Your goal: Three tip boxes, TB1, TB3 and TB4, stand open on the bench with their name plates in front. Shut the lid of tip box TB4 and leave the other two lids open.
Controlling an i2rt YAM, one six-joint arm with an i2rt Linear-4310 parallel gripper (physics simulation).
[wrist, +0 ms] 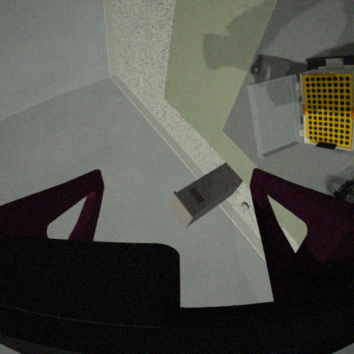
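Observation:
One tip box [327,111] with a yellow rack full of round holes is at the upper right, partly cut off by the right edge of the view. Its clear lid [276,116] stands open, folded out to the left of the rack. A small black tab [326,145] is on the box's lower side. No name plate can be read, so I cannot tell whether this is TB1, TB3 or TB4. The other two tip boxes do not show. My gripper [176,177] is open and empty, its fingers wide apart, with the box beyond and to the upper right of the right finger.
A dark grey block [212,191] shows between the fingers, nearer the right one. A speckled strip [140,47] and a pale green surface [200,90] run diagonally through the view. A dark object [346,189], partly cut off, is at the right edge below the box.

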